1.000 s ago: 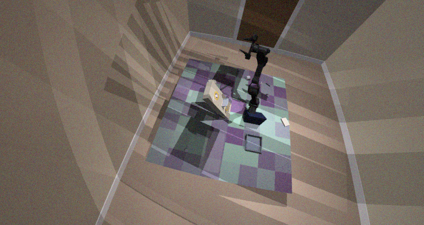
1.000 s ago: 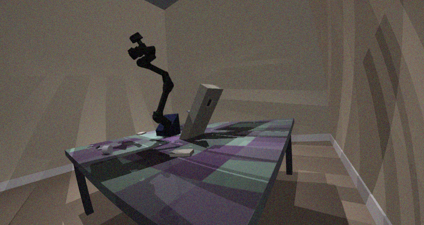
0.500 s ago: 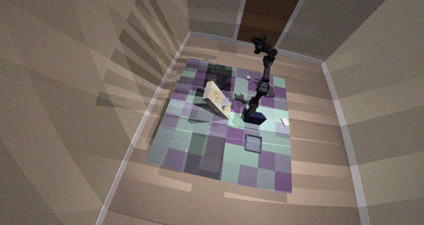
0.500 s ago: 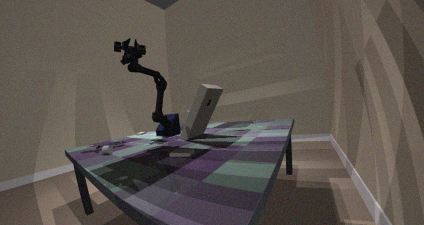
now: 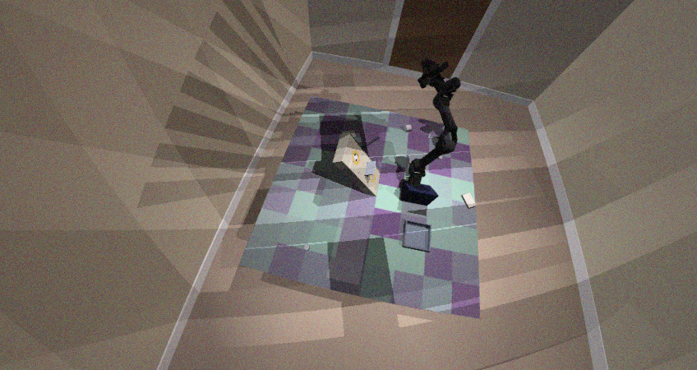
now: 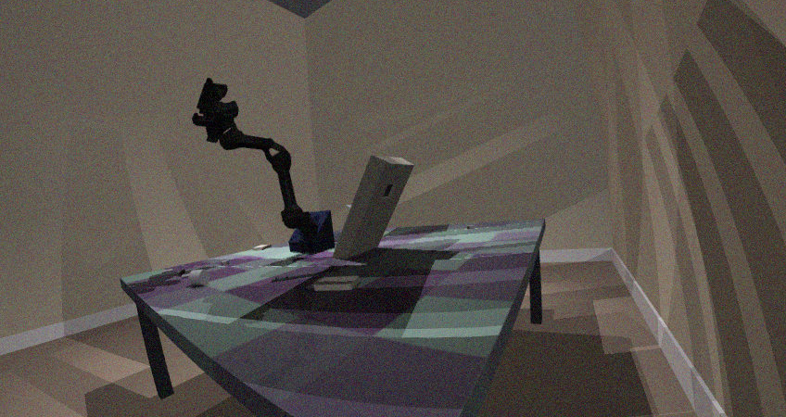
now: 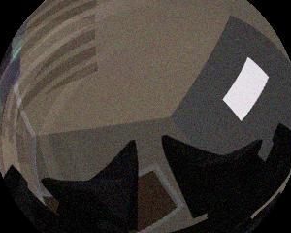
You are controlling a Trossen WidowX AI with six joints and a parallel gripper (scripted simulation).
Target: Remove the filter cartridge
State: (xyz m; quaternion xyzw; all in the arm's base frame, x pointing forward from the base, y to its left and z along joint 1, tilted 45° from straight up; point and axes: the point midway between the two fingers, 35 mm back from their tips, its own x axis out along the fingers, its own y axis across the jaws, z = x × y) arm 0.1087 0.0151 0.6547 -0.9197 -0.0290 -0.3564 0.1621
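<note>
My gripper tip is now 310 mm short of the round filter cartridge, 420 mm to the right of it and 350 mm above it. The rest, counted from my gripper tip: grey square tray 100 mm behind, 760 mm to the left, 580 mm below; then beige service panel 260 mm ahead, 420 mm to the left, 430 mm below.
</note>
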